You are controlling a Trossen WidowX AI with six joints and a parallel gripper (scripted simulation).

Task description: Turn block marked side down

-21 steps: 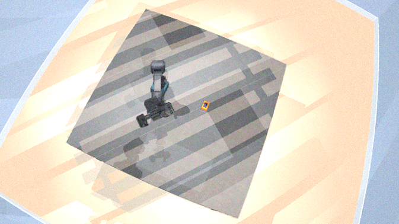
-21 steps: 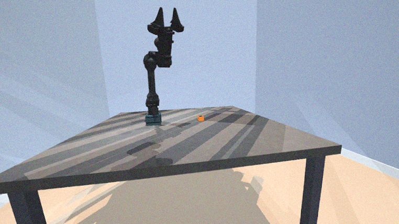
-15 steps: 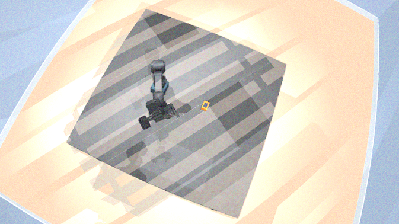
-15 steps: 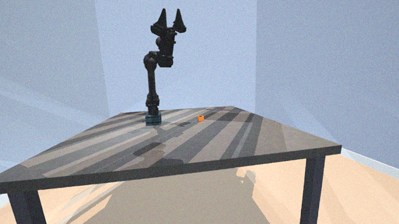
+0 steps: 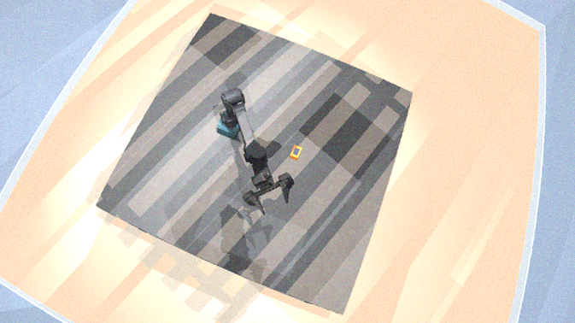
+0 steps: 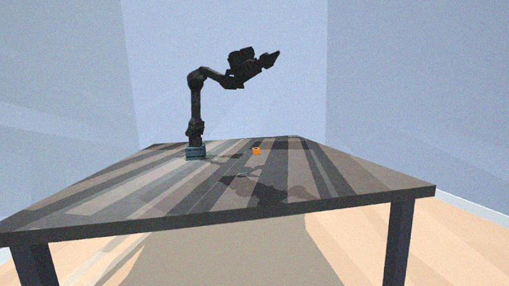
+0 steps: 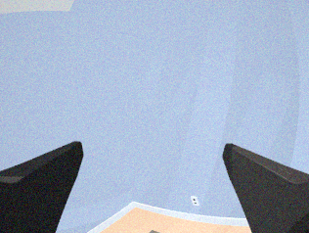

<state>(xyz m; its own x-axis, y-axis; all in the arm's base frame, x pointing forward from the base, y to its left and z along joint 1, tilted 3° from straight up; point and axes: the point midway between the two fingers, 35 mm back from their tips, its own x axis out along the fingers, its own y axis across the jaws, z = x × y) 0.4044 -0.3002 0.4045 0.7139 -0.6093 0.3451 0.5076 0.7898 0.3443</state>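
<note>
My gripper tip is now 90 mm past the orange block, 410 mm to the right of it and 440 mm above it.
</note>
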